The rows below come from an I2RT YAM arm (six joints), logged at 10 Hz.
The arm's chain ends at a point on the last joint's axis. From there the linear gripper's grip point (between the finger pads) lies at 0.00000 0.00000 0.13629 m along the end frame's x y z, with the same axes.
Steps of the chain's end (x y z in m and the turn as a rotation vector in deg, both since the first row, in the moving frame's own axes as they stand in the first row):
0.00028, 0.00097, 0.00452, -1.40, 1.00, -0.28
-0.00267, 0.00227, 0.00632, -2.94, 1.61, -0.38
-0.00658, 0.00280, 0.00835, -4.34, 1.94, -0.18
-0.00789, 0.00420, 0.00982, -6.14, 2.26, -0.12
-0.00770, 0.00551, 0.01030, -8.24, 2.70, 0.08
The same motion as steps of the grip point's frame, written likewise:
0.00267, 0.00429, 0.00446, -1.40, 1.00, -0.28
0.00118, 0.00925, 0.00609, -2.94, 1.61, -0.38
-0.00195, 0.01310, 0.00788, -4.34, 1.94, -0.18
-0.00251, 0.01877, 0.00893, -6.14, 2.26, -0.12
-0.00132, 0.02504, 0.00874, -8.24, 2.70, 0.08

